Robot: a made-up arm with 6 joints.
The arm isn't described. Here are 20 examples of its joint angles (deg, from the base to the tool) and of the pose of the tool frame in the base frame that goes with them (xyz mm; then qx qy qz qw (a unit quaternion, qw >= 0)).
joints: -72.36 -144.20 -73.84 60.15 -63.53 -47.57
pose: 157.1 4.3 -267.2 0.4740 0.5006 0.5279 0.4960
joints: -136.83 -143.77 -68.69 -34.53 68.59 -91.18
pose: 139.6 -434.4 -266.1 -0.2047 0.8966 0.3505 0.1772
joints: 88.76 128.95 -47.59 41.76 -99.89 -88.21
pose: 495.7 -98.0 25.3 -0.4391 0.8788 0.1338 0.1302
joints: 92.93 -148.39 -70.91 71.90 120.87 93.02
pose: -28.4 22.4 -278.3 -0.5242 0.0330 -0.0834 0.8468
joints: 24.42 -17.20 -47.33 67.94 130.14 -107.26
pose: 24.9 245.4 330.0 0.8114 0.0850 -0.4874 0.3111
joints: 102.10 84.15 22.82 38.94 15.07 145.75
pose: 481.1 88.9 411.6 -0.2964 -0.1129 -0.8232 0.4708
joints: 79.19 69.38 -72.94 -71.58 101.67 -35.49
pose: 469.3 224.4 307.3 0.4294 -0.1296 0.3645 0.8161
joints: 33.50 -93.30 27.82 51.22 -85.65 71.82
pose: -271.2 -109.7 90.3 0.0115 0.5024 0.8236 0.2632
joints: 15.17 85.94 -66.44 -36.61 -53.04 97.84
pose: 362.2 -349.3 94.9 -0.9369 -0.0281 0.1571 0.3112
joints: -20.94 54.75 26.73 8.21 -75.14 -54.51
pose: 63.5 -449.9 398.6 -0.3480 0.3328 -0.0331 0.8758
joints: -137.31 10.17 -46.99 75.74 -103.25 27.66
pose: 182.2 -182.2 484.1 -0.4826 -0.5152 0.0037 0.7083
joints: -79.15 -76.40 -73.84 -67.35 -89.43 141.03
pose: 320.6 -68.9 191.7 0.4381 -0.1802 -0.6052 0.6398
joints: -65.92 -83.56 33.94 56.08 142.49 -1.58
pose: 37.9 268.3 -30.4 0.0077 -0.5836 0.7943 0.1683
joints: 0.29 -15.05 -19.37 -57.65 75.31 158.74
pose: 89.3 258.3 372.0 -0.1296 -0.3308 -0.8823 0.3087
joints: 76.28 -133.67 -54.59 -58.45 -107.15 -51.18
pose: -93.7 -197.1 -103.9 -0.5506 -0.1706 -0.6350 0.5143
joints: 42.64 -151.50 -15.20 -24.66 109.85 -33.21
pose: 178.5 -261.9 -395.5 0.4162 0.1219 -0.6513 0.6227
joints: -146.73 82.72 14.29 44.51 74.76 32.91
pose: -185.0 124.0 523.2 0.5471 -0.0598 0.5511 0.6273
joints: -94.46 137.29 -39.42 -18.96 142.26 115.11
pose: -386.8 -327.4 3.6 -0.5620 -0.1975 0.5388 0.5957
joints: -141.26 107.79 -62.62 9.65 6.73 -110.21
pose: -339.9 -59.5 -76.0 0.4544 -0.2597 -0.6030 0.6021
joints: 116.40 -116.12 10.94 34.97 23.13 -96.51
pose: -35.7 -393.6 -291.2 0.3959 0.7457 0.2211 0.4882
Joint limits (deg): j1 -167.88..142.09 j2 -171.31..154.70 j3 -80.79..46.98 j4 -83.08..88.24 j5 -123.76..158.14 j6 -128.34..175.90
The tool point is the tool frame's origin. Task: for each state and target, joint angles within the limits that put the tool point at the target. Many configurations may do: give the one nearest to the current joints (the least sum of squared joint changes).
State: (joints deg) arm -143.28 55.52 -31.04 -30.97 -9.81 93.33
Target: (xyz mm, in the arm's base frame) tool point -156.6 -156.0 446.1
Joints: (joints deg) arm -155.25 50.40 -12.36 -21.39 -2.09 92.12
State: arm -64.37 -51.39 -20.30 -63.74 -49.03 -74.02
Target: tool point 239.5 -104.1 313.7
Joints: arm -57.41 -23.43 -23.61 -65.99 -70.41 -77.12
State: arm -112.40 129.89 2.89 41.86 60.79 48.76
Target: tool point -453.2 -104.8 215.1
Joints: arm -112.77 118.69 4.73 37.26 64.10 50.78
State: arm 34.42 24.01 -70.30 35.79 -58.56 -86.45
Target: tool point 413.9 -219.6 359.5
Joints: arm 45.84 42.95 -71.60 0.25 -57.23 -90.11
